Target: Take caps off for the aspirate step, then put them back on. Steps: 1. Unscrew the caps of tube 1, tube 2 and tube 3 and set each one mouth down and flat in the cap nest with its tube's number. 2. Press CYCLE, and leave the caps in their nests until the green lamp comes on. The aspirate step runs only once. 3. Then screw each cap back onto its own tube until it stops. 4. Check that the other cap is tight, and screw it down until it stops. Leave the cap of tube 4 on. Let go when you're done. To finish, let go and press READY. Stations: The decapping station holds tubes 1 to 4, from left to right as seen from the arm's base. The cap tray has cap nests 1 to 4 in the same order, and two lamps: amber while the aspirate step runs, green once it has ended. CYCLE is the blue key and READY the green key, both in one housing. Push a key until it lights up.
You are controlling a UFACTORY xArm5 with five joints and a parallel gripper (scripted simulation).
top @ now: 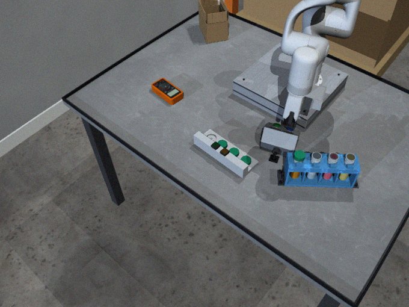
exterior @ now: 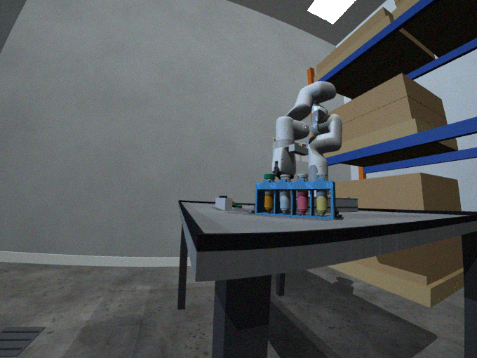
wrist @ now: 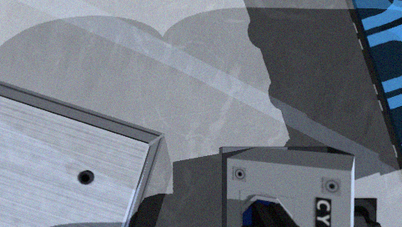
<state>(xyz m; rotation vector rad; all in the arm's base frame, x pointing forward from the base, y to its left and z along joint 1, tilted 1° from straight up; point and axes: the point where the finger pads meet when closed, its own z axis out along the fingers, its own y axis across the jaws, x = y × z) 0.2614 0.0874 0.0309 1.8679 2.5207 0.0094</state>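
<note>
Right now the blue key is 30 mm below my hand. Round my hand: green key 40 mm to the right, 30 mm below, 10 mm ahead; then key housing 40 mm below, 20 mm to the right, 20 mm ahead; then threaded neck 140 mm to the left, 90 mm ahead, 20 mm above.
</note>
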